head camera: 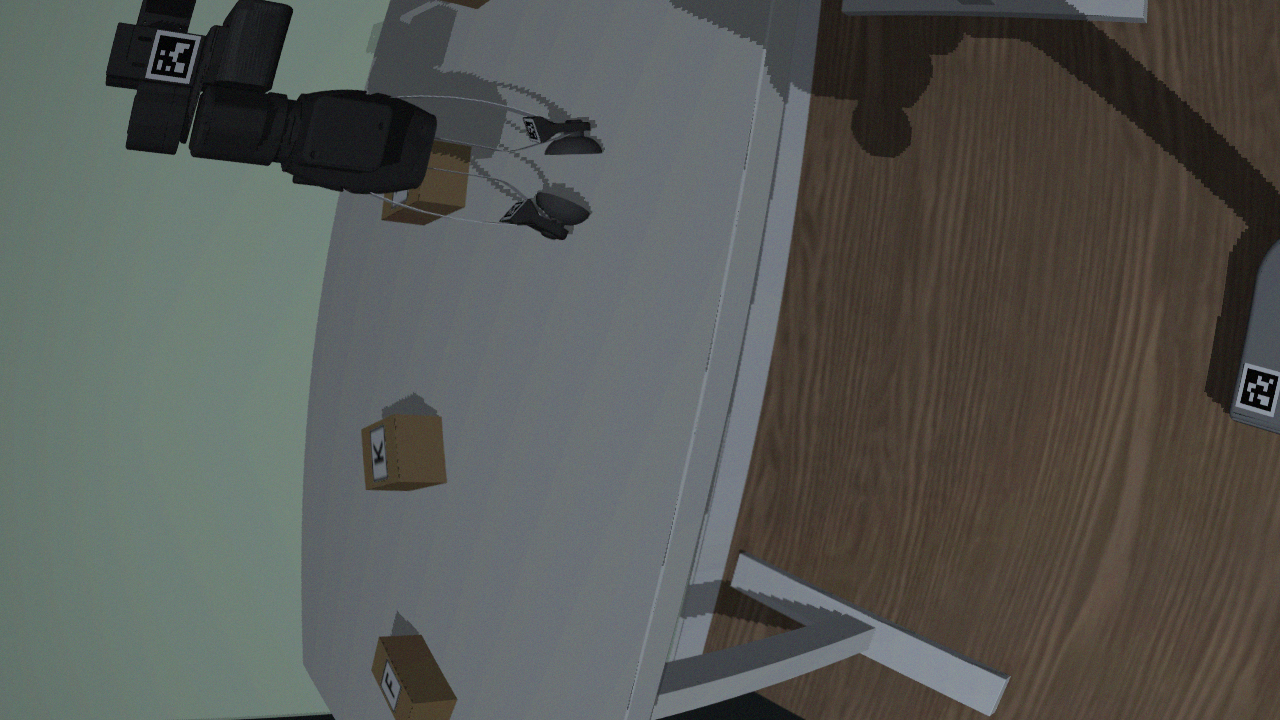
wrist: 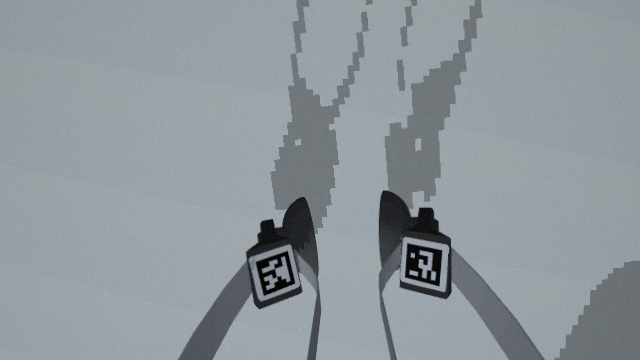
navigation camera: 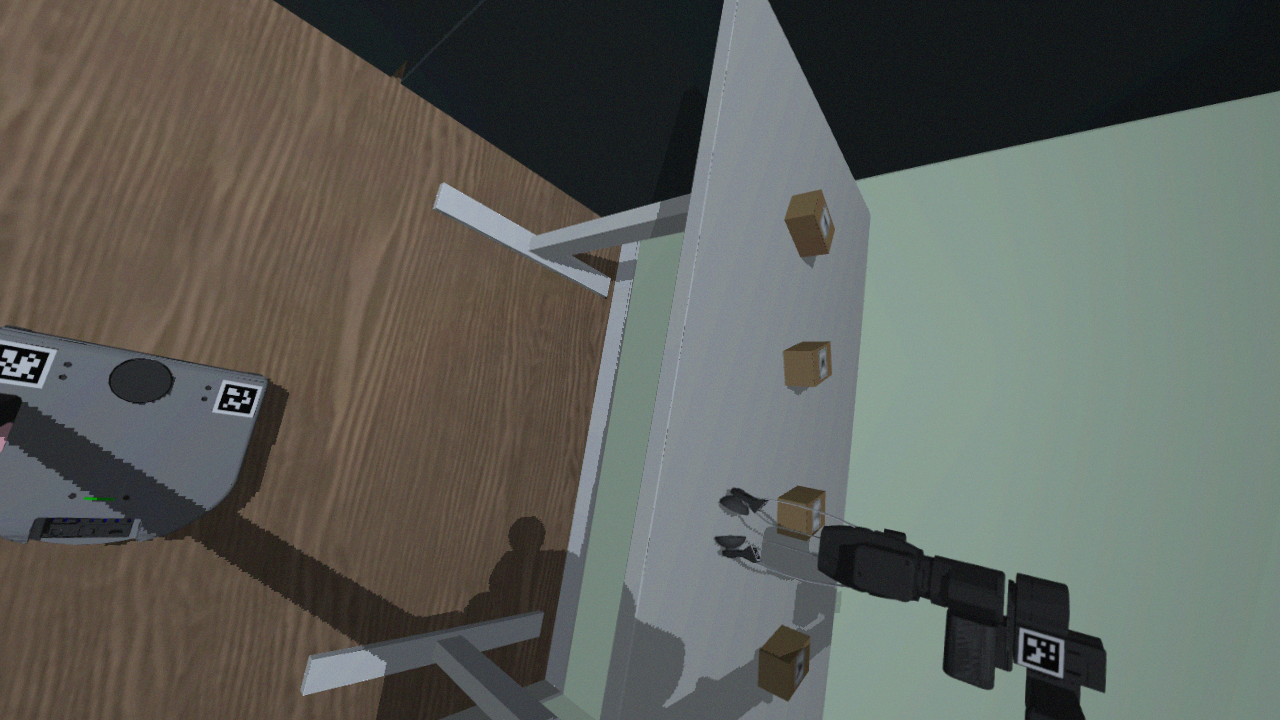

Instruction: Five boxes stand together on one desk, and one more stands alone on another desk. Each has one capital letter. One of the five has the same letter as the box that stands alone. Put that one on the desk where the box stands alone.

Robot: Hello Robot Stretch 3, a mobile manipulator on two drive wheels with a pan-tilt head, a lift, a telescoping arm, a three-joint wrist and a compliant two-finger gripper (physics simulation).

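Frame: origin at the robot's base, x ahead, y left, z up, level; metres.
Where they show: gripper, fingertip midpoint: [head camera: 590,183] [wrist: 345,221] [navigation camera: 719,518]; robot's base at its link origin: [navigation camera: 141,378].
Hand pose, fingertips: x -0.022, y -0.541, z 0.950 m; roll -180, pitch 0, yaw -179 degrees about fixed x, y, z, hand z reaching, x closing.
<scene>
Each offset is from my fingertips to the centre of the thing. "pt": to the spot under its first point. Level surfaces: height alone.
A box with K @[0.263 m ahead, 0.191 m right, 0.025 m up] [head camera: 416,452] [navigation camera: 807,364] and a box with F @[0.495 m ahead, 0.132 m right, 0.025 m up] [head camera: 420,676] [navigation camera: 808,223] stand on the grey desk @[0.000 m up] [head camera: 554,402] [navigation camera: 716,358] [wrist: 125,150]. A third box @[0.013 m ahead, 0.241 m right, 0.025 m up] [head camera: 443,179] [navigation camera: 799,512] is partly covered by the gripper in the head view; its letter cannot be read. A fourth box @[0.227 m back, 0.245 m right, 0.025 m up] [head camera: 469,2] [navigation camera: 784,662] is cut off at the head view's top edge; its letter is not legible. My gripper [head camera: 569,175] [navigation camera: 731,523] [wrist: 345,221] is open and empty, low over the desk, with its fingertips on the front-edge side of the third box. The box that stands alone cannot be identified.
The desk's leg foot @[pt 0.631 m ahead, 0.027 m right, 0.925 m down] [head camera: 939,662] [navigation camera: 483,219] rests on the wooden floor @[0.950 m down] [head camera: 939,402] [navigation camera: 402,313]. My base [head camera: 1266,331] [navigation camera: 187,402] stands in front of the desk. A green wall [head camera: 161,402] [navigation camera: 1029,313] is behind the desk. Shadows of the fingers fall on the desk.
</scene>
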